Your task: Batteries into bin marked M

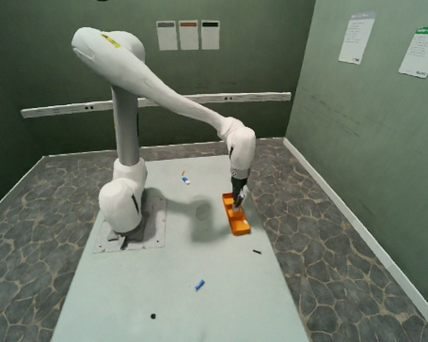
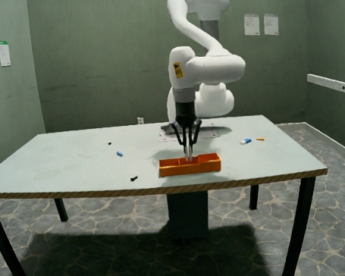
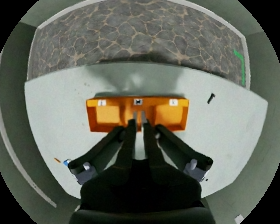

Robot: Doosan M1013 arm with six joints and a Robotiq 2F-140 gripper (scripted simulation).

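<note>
My hand is 6 cm above the orange bin. The rest, counted from my hand: black dot-like piece (35 cm behind, 47 cm to the right, 7 cm below); white object (28 cm behind, 28 cm to the left, 7 cm below).
</note>
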